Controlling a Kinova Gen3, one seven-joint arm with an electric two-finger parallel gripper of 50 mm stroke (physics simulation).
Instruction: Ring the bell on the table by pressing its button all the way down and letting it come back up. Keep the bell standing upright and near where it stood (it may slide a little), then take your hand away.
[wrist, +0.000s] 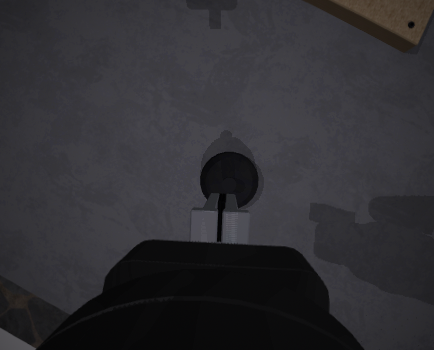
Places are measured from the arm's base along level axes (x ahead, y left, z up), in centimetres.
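Where they show: gripper, fingertip midpoint: (222, 210).
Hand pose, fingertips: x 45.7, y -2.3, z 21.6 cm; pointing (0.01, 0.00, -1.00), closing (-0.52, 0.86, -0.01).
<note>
After its pixels a point has its place.
The bell (229, 167) @(x 43.6, y -3.1, z 2.0 cm) is a dark round shape on the grey table, near the middle of the wrist view. It appears upright, with its shadow reaching out above it in the view. A faint small disc near its centre looks like the button, but it is too dark to tell clearly. My gripper (222, 210) @(x 45.7, y -2.3, z 21.6 cm) is shut and empty. Its fingertips overlap the lower edge of the bell in the view and hide a part of it. I cannot tell the height of the tips above the bell, or whether they touch it.
A brown wooden board (382, 17) @(x 15.1, y 2.9, z 0.9 cm) with a dark hole near its corner lies at the top right. The grey table (100, 125) @(x 49.2, y -22.8, z -2.1 cm) runs under everything, with its edge at the lower left. Shadows fall on the table at the right and at the top.
</note>
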